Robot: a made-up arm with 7 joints. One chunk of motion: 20 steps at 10 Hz.
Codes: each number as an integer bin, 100 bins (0 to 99) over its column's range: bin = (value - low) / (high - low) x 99, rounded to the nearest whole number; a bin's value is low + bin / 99 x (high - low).
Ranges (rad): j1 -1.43..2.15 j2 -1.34..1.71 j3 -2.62..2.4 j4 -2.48..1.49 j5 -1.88..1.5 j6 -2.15..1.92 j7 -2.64..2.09
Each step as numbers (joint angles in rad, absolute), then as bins.
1 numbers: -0.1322 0.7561 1.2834 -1.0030 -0.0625 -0.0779 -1.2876
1 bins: 36 68 77 37 53 50 28
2 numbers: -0.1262 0.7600 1.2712 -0.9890 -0.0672 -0.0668 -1.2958
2 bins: 36 68 77 37 53 51 28
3 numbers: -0.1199 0.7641 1.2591 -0.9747 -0.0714 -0.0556 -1.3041
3 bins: 36 68 77 38 53 51 28
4 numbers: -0.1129 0.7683 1.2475 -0.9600 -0.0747 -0.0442 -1.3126
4 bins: 36 68 76 38 53 51 28
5 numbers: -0.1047 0.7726 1.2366 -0.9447 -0.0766 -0.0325 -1.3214
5 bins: 37 69 76 38 53 52 28
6 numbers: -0.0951 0.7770 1.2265 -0.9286 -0.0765 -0.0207 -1.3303
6 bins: 37 69 76 39 53 52 27
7 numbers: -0.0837 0.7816 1.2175 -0.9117 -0.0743 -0.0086 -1.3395
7 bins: 37 69 76 39 53 52 27
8 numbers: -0.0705 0.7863 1.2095 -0.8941 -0.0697 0.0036 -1.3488
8 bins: 38 69 76 40 53 52 27
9 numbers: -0.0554 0.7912 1.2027 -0.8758 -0.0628 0.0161 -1.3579
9 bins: 38 69 75 40 53 53 27
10 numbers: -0.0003 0.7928 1.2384 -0.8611 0.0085 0.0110 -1.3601
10 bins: 40 69 76 40 55 53 27
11 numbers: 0.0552 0.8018 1.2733 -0.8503 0.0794 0.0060 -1.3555
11 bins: 41 70 77 41 57 52 27
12 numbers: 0.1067 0.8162 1.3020 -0.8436 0.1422 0.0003 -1.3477
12 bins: 42 70 77 41 59 52 27
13 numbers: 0.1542 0.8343 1.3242 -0.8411 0.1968 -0.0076 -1.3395
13 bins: 44 71 78 41 61 52 27
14 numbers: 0.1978 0.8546 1.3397 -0.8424 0.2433 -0.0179 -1.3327
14 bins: 45 71 78 41 62 52 27
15 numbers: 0.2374 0.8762 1.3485 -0.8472 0.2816 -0.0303 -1.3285
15 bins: 46 72 78 41 63 52 27
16 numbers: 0.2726 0.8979 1.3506 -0.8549 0.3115 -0.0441 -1.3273
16 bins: 47 73 78 41 64 51 27
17 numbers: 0.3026 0.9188 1.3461 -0.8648 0.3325 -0.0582 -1.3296
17 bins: 48 73 78 40 65 51 27
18 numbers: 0.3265 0.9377 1.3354 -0.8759 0.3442 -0.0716 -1.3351
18 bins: 49 74 78 40 65 51 27
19 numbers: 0.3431 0.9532 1.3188 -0.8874 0.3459 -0.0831 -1.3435
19 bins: 49 74 78 40 65 50 27
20 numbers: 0.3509 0.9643 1.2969 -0.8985 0.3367 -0.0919 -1.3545
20 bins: 49 75 77 39 65 50 27
